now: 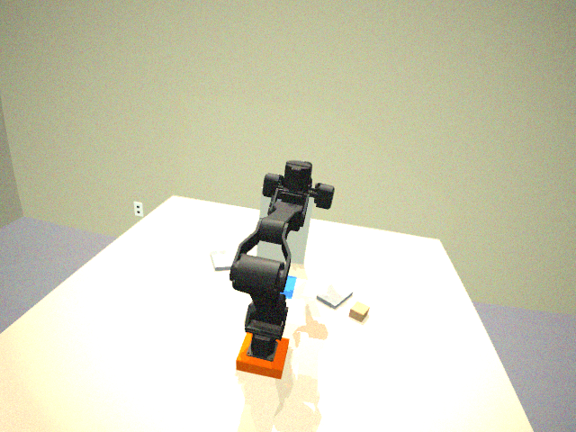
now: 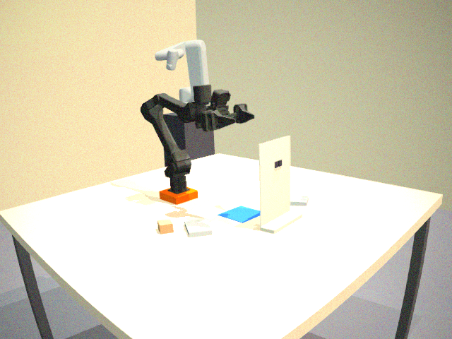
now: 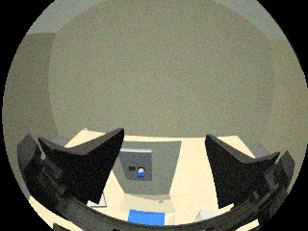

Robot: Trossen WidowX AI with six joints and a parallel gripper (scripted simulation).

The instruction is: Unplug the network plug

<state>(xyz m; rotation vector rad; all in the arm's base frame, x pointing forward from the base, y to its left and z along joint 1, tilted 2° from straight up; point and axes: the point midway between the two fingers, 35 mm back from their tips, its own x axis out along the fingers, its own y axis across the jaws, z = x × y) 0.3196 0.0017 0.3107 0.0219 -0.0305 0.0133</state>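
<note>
Now: gripper tip 6 cm short of the network plug, 5 cm to the right of it and 14 cm above it. Round my gripper tip: upright panel: 8 cm ahead, 5 cm to the left, 21 cm below; then blue marked square: 6 cm behind, 3 cm to the left, 33 cm below.
</note>
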